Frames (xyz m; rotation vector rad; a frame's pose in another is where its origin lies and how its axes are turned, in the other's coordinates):
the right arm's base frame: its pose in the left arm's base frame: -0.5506 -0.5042 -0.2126 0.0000 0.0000 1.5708
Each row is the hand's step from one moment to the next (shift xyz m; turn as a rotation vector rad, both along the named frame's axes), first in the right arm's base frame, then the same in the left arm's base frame.
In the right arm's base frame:
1: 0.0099 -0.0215 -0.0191 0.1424 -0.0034 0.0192
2: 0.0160 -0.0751 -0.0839 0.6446 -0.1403 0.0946
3: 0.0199 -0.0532 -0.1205 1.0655 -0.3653 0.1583
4: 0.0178 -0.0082 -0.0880 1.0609 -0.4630 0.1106
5: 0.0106 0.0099 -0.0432 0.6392 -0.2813 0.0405
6: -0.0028 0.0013 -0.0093 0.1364 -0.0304 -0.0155
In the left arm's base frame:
1: 0.0215 0.0099 -0.0191 0.0034 0.1424 0.0192
2: 0.0751 0.0160 -0.0839 0.1403 0.6446 0.0946
3: 0.0532 0.0199 -0.1205 0.3653 1.0655 0.1583
4: 0.0082 0.0178 -0.0880 0.4630 1.0609 0.1106
5: -0.0099 0.0106 -0.0432 0.2813 0.6392 0.0405
6: -0.0013 -0.0028 -0.0093 0.0304 0.1364 -0.0155

